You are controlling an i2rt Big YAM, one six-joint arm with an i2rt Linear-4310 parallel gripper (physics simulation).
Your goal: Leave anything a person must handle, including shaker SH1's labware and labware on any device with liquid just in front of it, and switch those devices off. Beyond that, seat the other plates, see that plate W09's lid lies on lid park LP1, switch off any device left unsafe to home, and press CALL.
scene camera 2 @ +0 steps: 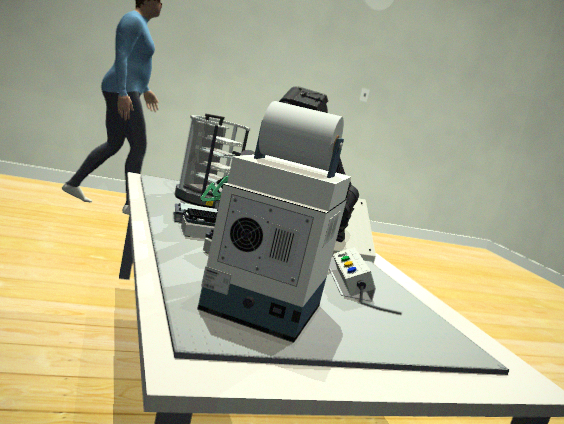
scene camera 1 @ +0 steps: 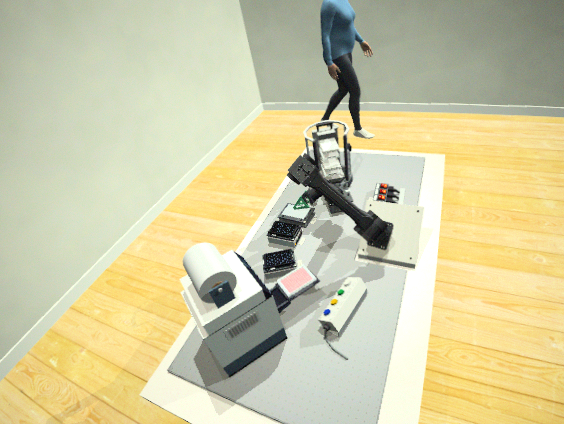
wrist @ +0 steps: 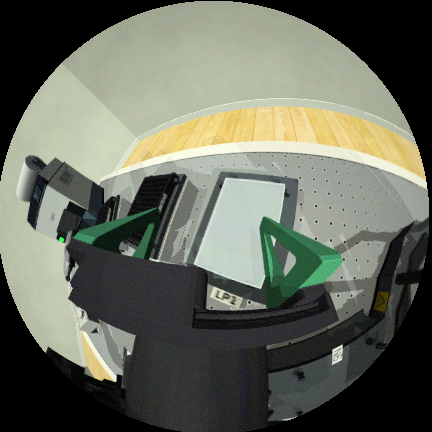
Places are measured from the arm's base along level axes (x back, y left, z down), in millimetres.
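Pixels of known places: gripper, fingertip midpoint: (scene camera 2: 206,197) (scene camera 1: 295,206) (wrist: 209,217); arm's base at its link origin: (scene camera 1: 380,234).
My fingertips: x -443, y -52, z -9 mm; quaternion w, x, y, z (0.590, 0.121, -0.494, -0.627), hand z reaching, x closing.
For each thing: its top centre in the pictures, then the offset to it from my fingertips. "*": a spot on its surface instead.
- plate-shaped piece at its top centre: (wrist: 241,223) (scene camera 2: 199,209) (scene camera 1: 295,211) dx -15, dy -14, dz +48 mm
- lid park at a spot on its surface: (wrist: 292,202) * dx -58, dy -69, dz +56 mm
- plate with pink contents, top centre: (wrist: 63,251) (scene camera 1: 296,278) dx +229, dy +427, dz -40 mm
- button box at its top centre: (scene camera 2: 356,257) (scene camera 1: 342,296) (wrist: 70,301) dx +409, dy +410, dz +8 mm
- round plate carousel at its top centre: (scene camera 2: 222,117) (scene camera 1: 326,126) dx +33, dy -371, dz -256 mm
My gripper (scene camera 1: 301,203) (wrist: 209,217) is open and empty, its green fingers above the lid park. A pale lid or plate-shaped piece (scene camera 1: 296,213) (wrist: 240,225) lies in the dark frame of the lid park (wrist: 292,202), labelled LP1. A black plate (scene camera 1: 285,230) (wrist: 152,197) sits on a block beside it. Another black plate (scene camera 1: 280,260) sits nearer the large device (scene camera 1: 245,320) (scene camera 2: 270,240) (wrist: 65,200). A plate with pink contents (scene camera 1: 297,282) rests in front of that device. The button box (scene camera 1: 345,306) (scene camera 2: 354,270) has green, yellow and blue buttons. SH1 and W09 labels are unreadable.
A round plate carousel (scene camera 1: 349,165) (scene camera 2: 185,155) stands at the far end. Three red-lit switches (scene camera 1: 383,191) sit beside the arm's base plate (scene camera 1: 407,225). A grey device (wrist: 320,385) shows low in the wrist view. A person (scene camera 1: 341,30) (scene camera 2: 129,55) is beyond the table.
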